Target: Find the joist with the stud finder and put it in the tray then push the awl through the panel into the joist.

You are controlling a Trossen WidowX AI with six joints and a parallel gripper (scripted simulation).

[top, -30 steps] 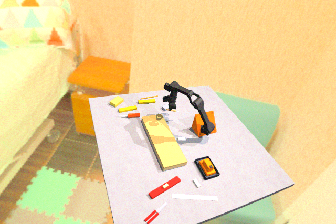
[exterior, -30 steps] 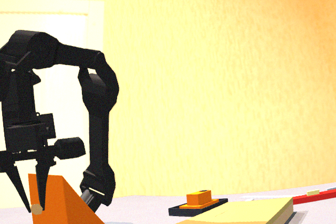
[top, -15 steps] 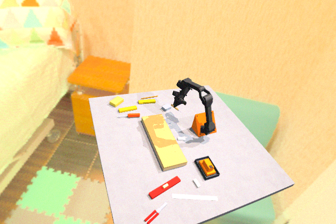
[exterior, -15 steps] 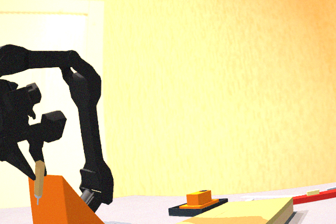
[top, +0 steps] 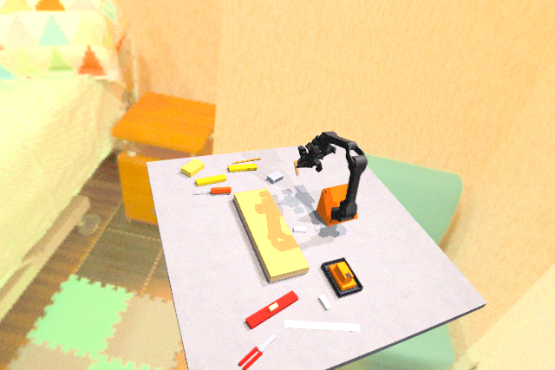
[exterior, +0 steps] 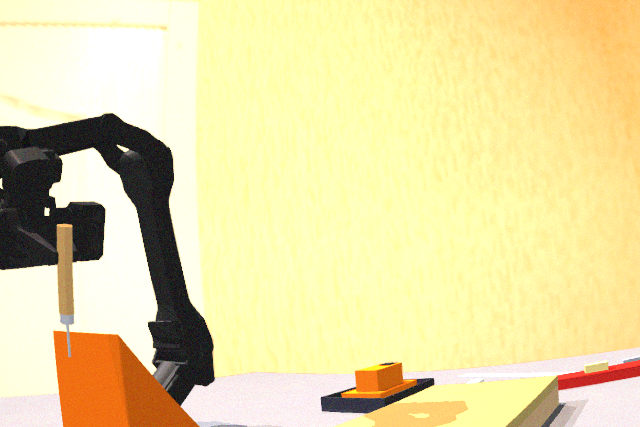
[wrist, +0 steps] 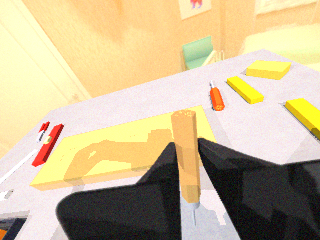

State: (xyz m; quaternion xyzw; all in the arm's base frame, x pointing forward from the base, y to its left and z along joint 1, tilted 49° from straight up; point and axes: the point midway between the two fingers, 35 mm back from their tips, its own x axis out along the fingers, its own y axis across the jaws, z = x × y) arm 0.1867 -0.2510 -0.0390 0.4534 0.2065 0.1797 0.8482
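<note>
My gripper tip is now 4 cm above the awl and 2 cm past it. The rest, counted from my gripper tip: orange stud finder (54 cm to the left, 17 cm below, 7 cm behind); red level (61 cm to the left, 27 cm ahead, 20 cm below); dark tray (53 cm to the left, 20 cm below, 7 cm behind).
</note>
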